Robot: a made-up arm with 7 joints.
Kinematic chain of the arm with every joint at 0, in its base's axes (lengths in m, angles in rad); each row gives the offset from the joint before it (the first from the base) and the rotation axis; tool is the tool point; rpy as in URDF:
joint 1: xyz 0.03 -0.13 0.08 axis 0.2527 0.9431 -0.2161
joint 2: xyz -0.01 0.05 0 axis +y
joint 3: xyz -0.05 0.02 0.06 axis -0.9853 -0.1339 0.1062
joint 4: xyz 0.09 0.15 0 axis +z
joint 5: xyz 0 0.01 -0.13 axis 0.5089 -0.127 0.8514
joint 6: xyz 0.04 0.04 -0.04 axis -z
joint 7: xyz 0 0.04 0 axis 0.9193 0.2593 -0.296
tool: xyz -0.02 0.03 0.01 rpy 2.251 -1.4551 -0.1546
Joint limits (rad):
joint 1: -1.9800..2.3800
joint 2: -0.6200..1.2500
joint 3: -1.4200..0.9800
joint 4: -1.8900..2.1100
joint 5: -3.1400..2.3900
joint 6: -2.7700..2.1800
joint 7: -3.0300..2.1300
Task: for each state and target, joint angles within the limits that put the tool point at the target. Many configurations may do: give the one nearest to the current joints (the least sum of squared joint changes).
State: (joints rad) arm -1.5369 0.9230 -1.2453 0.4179 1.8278 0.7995 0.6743
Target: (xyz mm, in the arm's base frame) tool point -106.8 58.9 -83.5
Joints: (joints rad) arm -1.9800 0.3501 -0.9384 0.3983 1.6785 0.7671 0.5362
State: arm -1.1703 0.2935 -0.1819 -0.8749 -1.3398 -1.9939 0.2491
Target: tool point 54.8 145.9 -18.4
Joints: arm -1.2050 0.3356 -0.4158 -0.8510 -1.3382 -1.8662 0.1202
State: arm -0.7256 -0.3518 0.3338 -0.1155 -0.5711 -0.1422 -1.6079
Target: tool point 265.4 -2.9 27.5
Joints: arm -0.8190 -0.3294 0.6753 -0.0672 -0.4758 0.0485 -1.4199
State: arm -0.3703 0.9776 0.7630 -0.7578 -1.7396 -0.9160 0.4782
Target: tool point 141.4 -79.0 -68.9
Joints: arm -0.6888 0.4106 0.6430 -0.8111 -1.7482 -0.8954 0.6576
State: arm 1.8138 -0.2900 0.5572 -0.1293 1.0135 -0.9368 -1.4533
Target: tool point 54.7 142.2 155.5
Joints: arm 2.1086 0.0565 0.2687 -0.0451 1.0858 -0.8238 -1.4000
